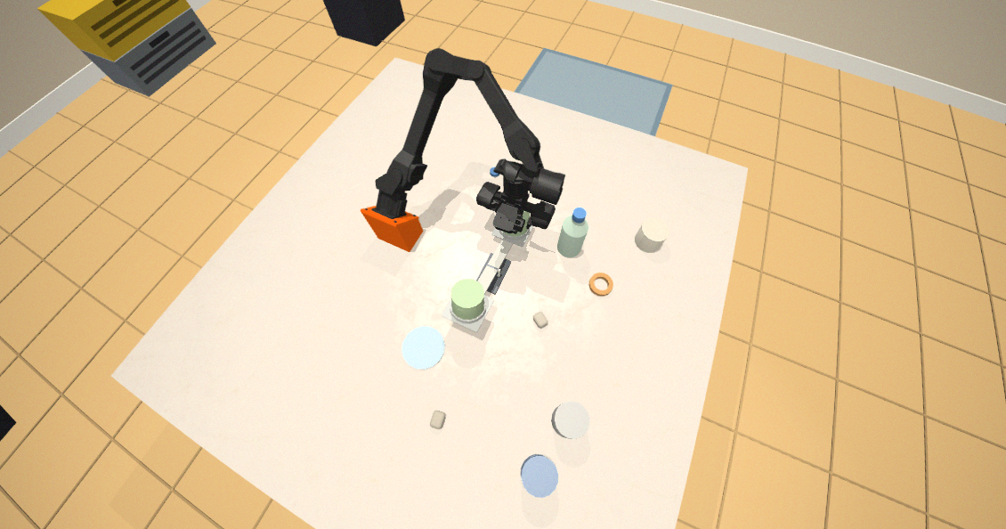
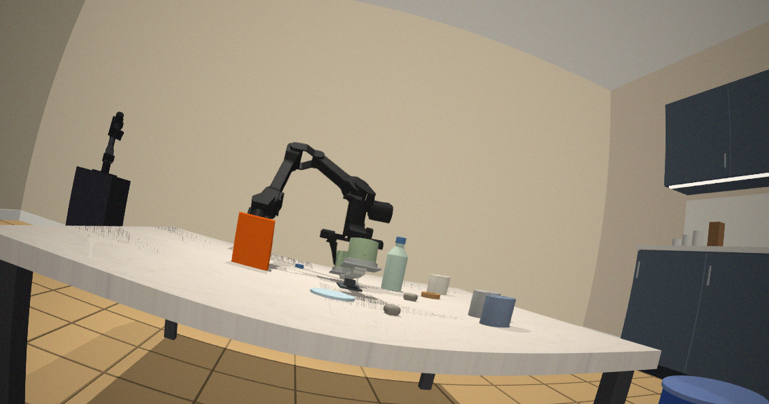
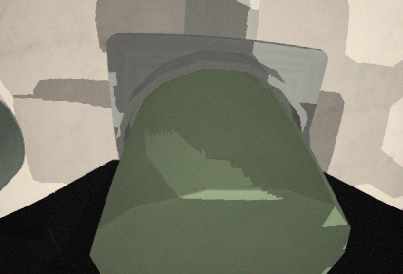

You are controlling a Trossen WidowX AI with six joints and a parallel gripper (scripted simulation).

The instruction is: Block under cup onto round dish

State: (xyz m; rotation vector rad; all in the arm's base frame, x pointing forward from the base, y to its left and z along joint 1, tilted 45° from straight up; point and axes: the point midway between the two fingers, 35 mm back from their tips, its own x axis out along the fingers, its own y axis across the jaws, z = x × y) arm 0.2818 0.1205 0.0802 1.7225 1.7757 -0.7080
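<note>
Right now my gripper tip is 140 mm past the blue disc, 160 mm to the right of it and 40 mm above it. Round my gripper tip: pale teal block (10 mm below); then cream cylinder (320 mm ahead, 130 mm to the left, 10 mm below); then green bottle (150 mm ahead, 20 mm to the left, 70 mm above).
</note>
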